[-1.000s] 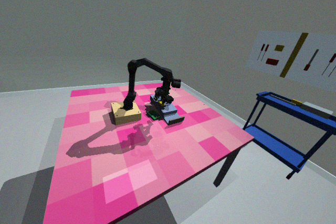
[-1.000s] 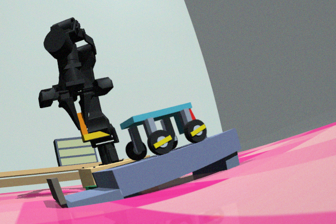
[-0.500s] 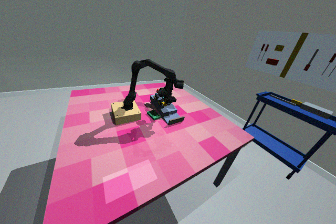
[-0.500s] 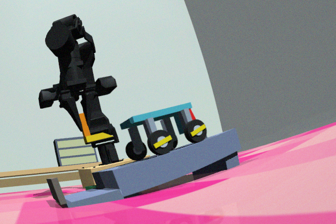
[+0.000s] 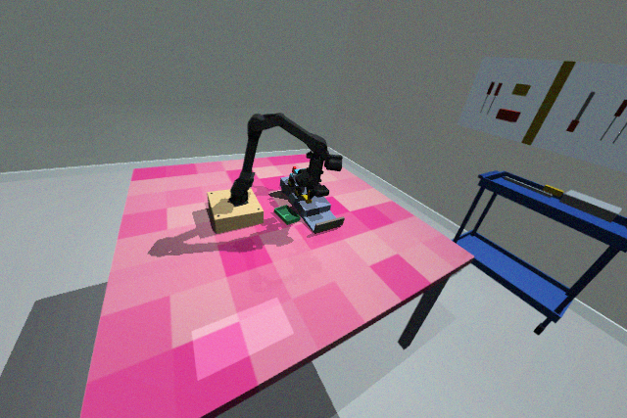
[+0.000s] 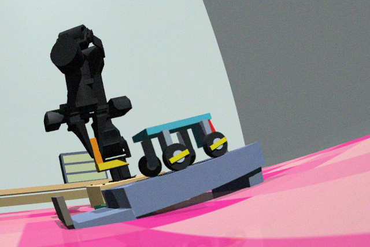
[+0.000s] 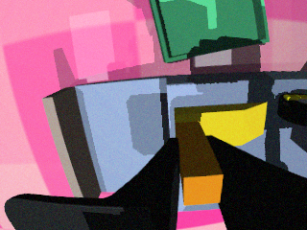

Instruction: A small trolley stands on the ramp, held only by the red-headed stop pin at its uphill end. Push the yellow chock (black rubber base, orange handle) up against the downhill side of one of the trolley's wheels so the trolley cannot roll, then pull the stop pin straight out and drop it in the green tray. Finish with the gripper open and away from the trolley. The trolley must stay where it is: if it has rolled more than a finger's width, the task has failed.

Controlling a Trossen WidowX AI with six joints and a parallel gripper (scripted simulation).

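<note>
Now: gripper tip 80 mm short of the red-headed stop pin, 230 mm to the right of it and 10 mm below it. The rest, counted from my gripper tip: yellow chock (20 mm to the left, 10 mm below); then trolley (80 mm ahead, 140 mm to the left, 10 mm below); then stop plate (30 mm ahead, 120 mm to the right, 90 mm below).
</note>
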